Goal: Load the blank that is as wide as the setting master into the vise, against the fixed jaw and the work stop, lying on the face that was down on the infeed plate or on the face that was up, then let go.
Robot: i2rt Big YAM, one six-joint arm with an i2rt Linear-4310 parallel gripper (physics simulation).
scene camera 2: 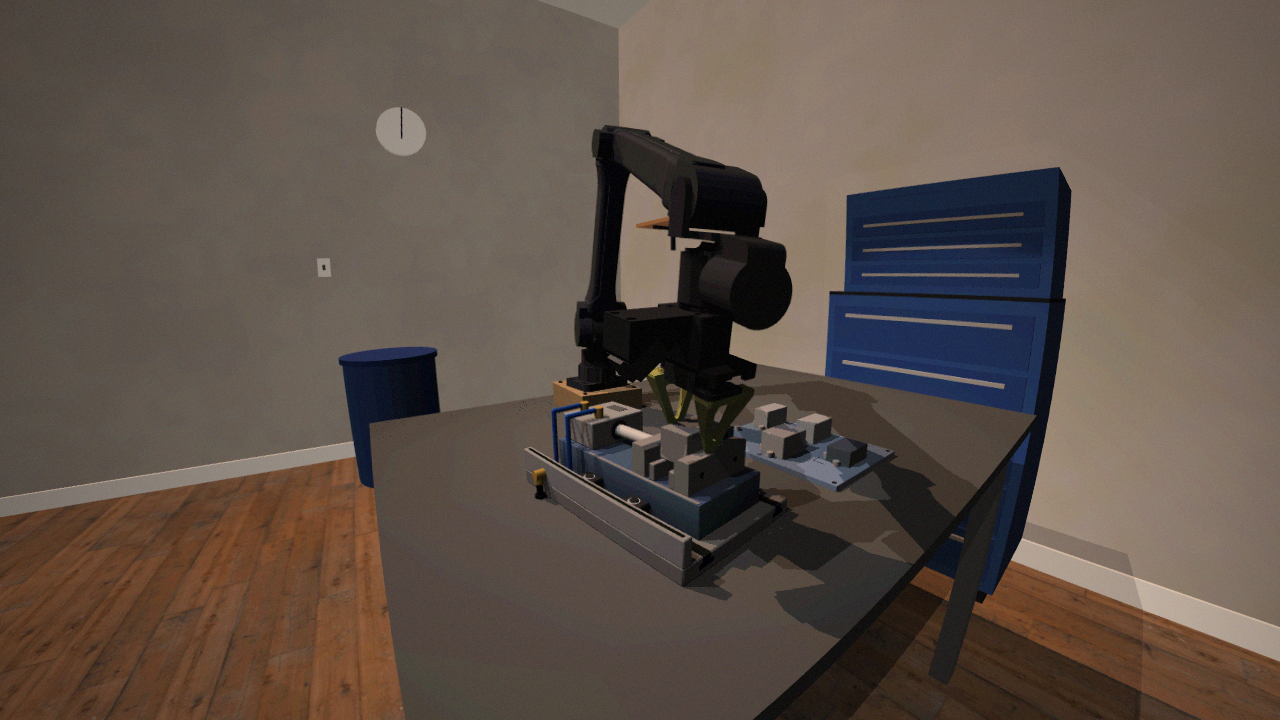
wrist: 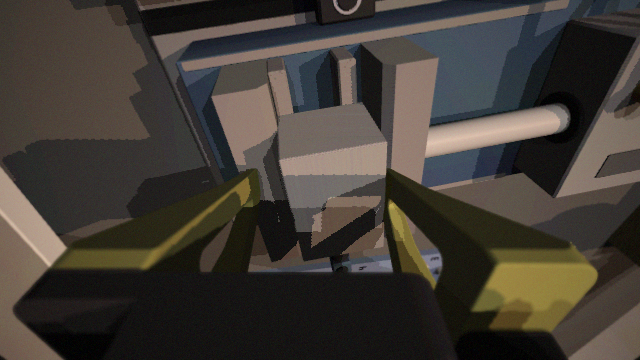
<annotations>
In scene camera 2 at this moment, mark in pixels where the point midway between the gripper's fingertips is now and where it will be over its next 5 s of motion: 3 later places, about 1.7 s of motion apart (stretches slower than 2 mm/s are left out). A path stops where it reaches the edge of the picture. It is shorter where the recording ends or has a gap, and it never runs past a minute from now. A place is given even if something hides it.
My gripper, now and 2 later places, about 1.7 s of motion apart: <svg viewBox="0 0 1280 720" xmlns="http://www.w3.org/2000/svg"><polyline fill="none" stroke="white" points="691,440 686,439 734,390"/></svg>
</annotations>
